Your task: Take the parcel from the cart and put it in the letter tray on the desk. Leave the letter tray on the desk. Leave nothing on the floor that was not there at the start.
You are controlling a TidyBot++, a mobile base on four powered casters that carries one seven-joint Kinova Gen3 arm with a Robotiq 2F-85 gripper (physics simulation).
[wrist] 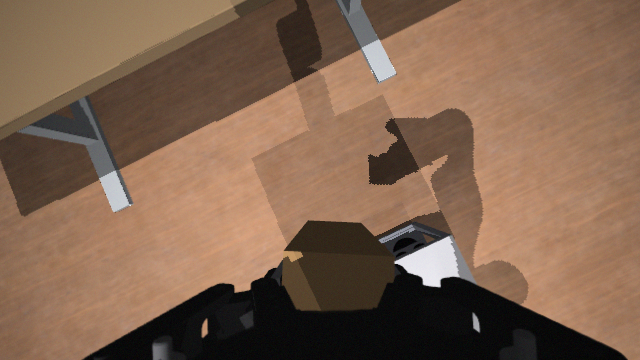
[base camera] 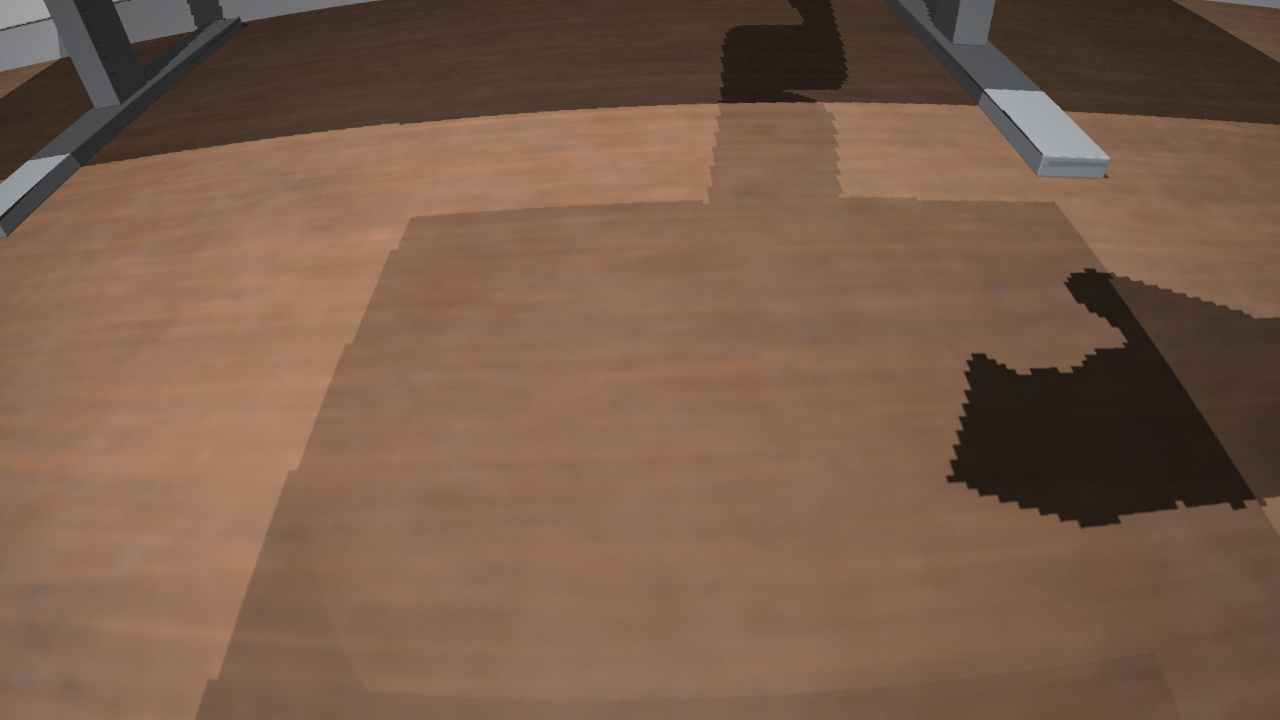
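Observation:
The parcel, a brown box, is held between the fingertips of my gripper, at the bottom middle of the wrist view. My gripper is shut on it. The desk shows in part as a tan top at the upper left of the wrist view, apart from the parcel. The base camera view shows the desk's grey legs and feet at the top. The letter tray and the cart do not show in either view.
The desk's two feet reach out on the floor past the desk top's edge. Part of my white and grey base shows right of the parcel. Shadows of the arm and base lie on the floor.

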